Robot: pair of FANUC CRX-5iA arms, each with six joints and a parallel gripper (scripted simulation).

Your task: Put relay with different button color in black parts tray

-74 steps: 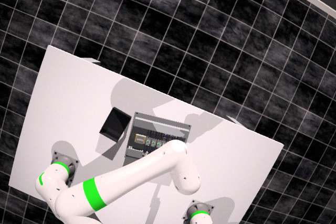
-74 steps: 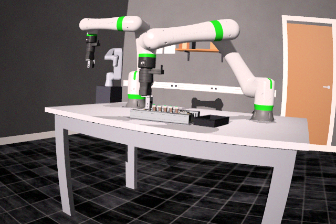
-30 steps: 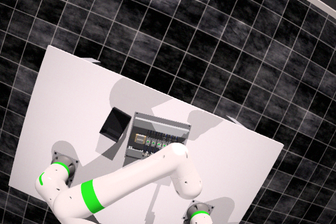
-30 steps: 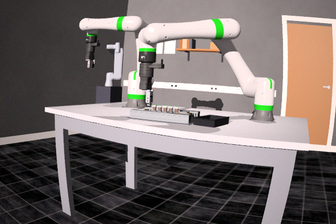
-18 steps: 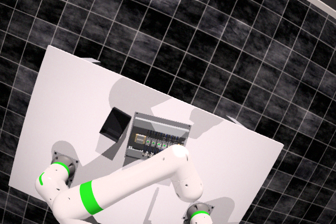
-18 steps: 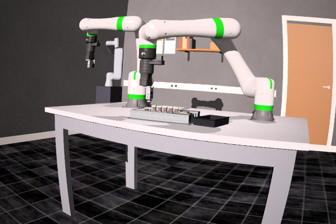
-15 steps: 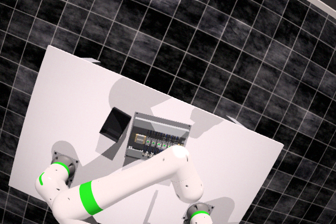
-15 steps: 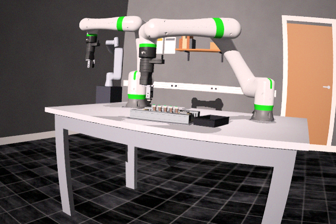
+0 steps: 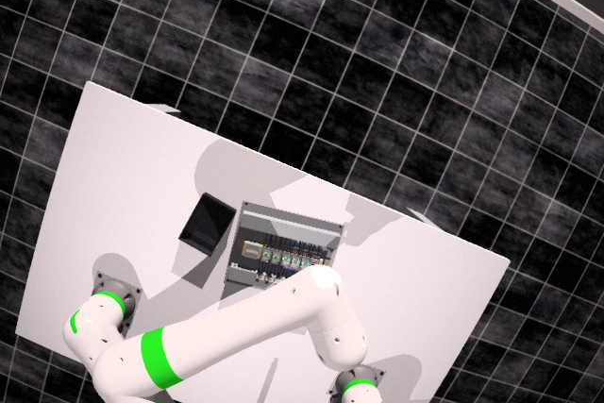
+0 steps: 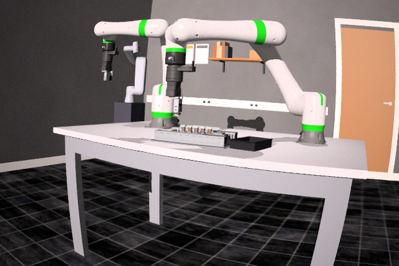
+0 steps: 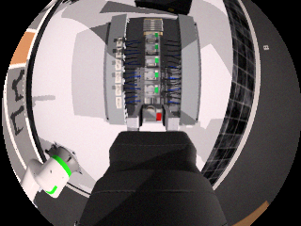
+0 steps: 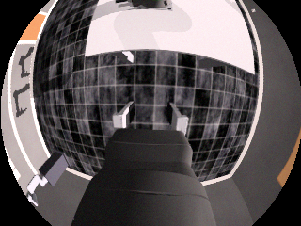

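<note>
Now: left hand 34 cm to the right of the black parts tray and 12 cm above it. Round my left hand: red-button relay 1 cm below; then grey relay panel 11 cm below, 9 cm to the left, 1 cm behind.
</note>
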